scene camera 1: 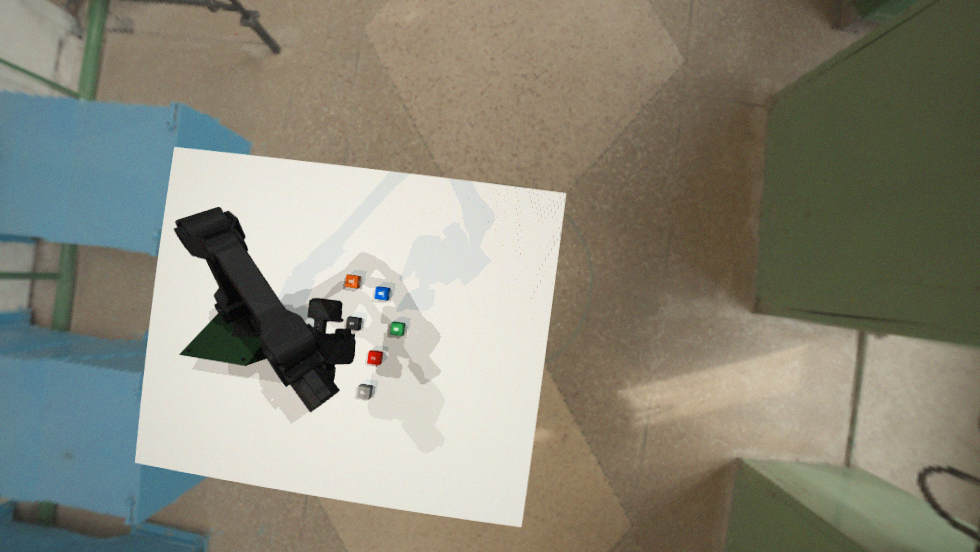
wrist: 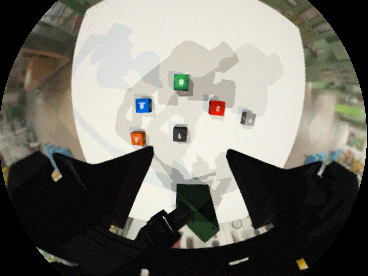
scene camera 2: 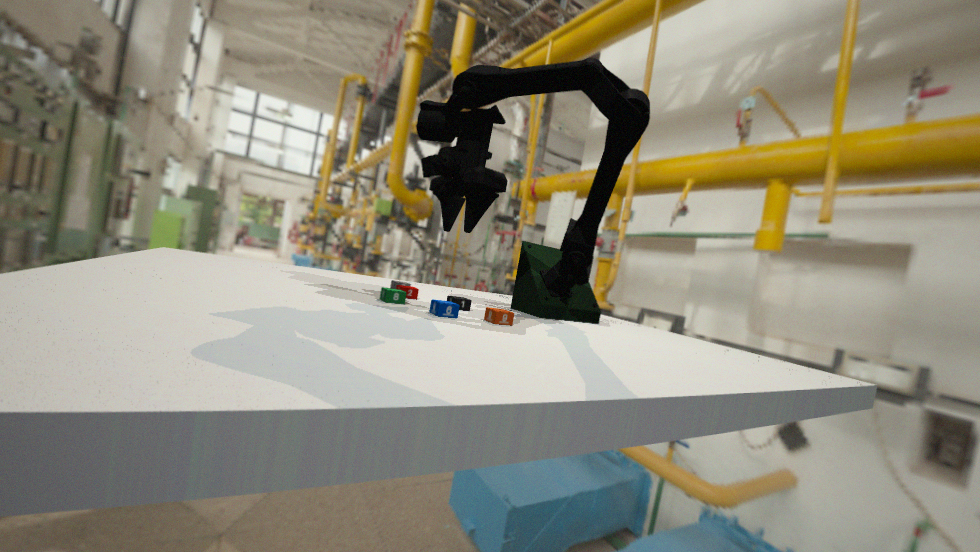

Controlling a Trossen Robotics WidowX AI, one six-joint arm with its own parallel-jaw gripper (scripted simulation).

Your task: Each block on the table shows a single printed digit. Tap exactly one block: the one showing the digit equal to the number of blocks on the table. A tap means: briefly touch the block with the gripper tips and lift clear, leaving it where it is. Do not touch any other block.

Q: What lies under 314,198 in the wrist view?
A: The gripper.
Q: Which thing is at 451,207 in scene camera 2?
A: The gripper.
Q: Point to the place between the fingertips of the gripper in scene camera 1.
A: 339,338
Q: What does the gripper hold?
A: Nothing.
